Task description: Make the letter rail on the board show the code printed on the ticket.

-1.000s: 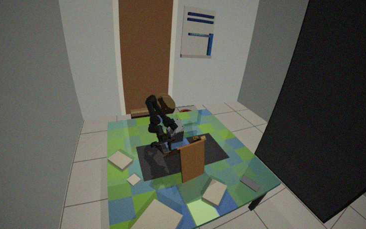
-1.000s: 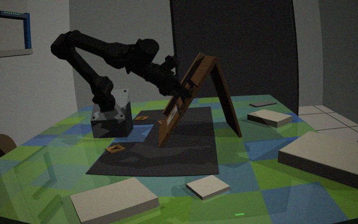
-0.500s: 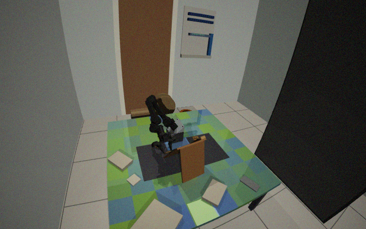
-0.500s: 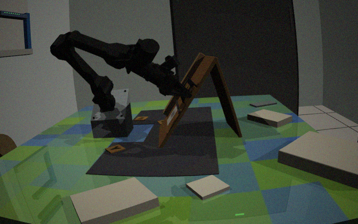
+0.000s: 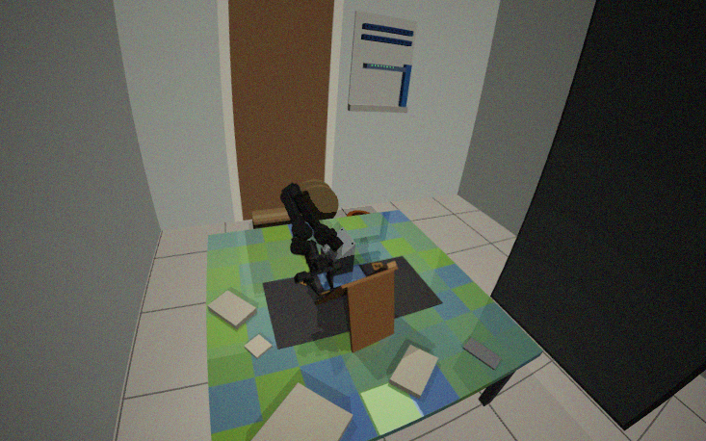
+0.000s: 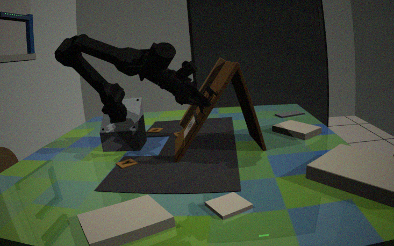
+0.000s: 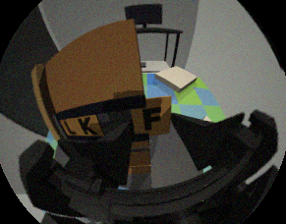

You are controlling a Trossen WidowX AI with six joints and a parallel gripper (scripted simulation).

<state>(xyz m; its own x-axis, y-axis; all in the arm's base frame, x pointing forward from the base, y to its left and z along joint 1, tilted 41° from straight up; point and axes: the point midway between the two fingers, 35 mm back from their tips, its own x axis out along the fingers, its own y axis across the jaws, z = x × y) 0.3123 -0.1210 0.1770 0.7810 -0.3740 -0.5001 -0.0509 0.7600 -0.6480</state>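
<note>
Right now my gripper tip is 16 cm to the right of the orange letter tile marked l and 1 cm past it. The rest, counted from my gripper tip: dark mat 19 cm to the left, 17 cm below, 13 cm behind; then white ticket 12 cm to the left, 9 cm below, 6 cm behind; then orange letter tile marked f right at my gripper tip.
</note>
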